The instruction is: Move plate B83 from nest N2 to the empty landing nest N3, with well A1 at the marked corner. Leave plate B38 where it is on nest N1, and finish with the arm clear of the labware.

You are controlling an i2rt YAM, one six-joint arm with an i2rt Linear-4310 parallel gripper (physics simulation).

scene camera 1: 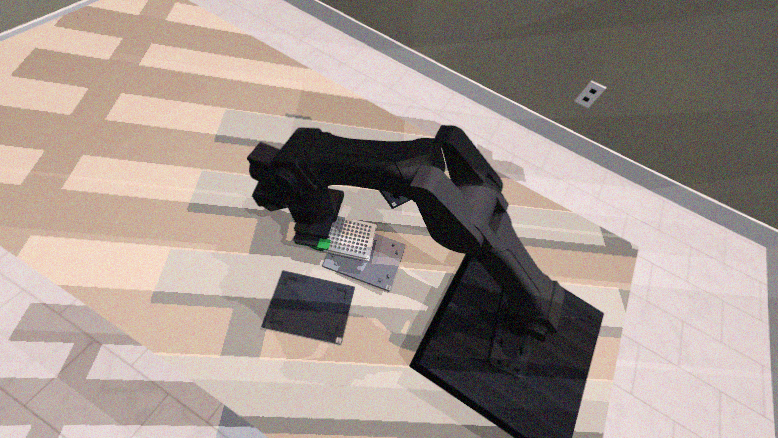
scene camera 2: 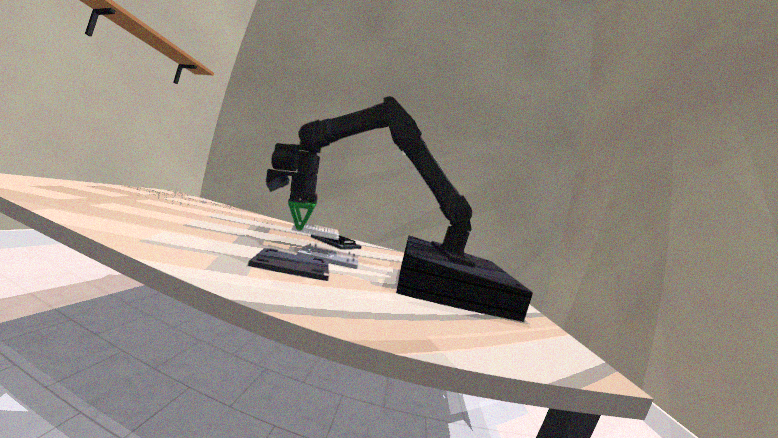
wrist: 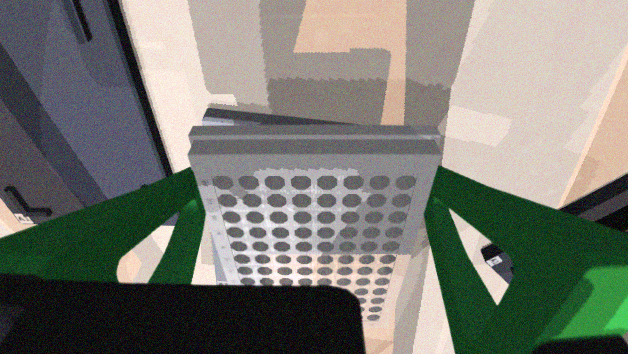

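Note:
My gripper [scene camera 1: 332,230] [scene camera 2: 299,227] [wrist: 314,177] is shut on a pale multi-well plate [scene camera 1: 353,239] [scene camera 2: 323,232] [wrist: 310,150], green fingers on its two sides. The plate's B number is not readable. It is held above a grey-blue nest with small pins [scene camera 1: 378,272] [scene camera 2: 342,260], overlapping part of it in scene camera 1 and turned slightly against it. An empty dark nest [scene camera 1: 307,307] [scene camera 2: 288,264] [wrist: 100,100] has corner brackets and a small white corner label. Another dark nest [scene camera 1: 394,198] [scene camera 2: 342,242] [wrist: 495,260] is mostly hidden. A second plate cannot be made out. Nest numbers are unreadable.
The arm's black base box [scene camera 1: 506,348] [scene camera 2: 462,280] stands to the right of the nests. The arm passes over the partly hidden dark nest in scene camera 1. A wooden wall shelf [scene camera 2: 152,38] is at the upper left, away from the labware. Striped shadows cross the table.

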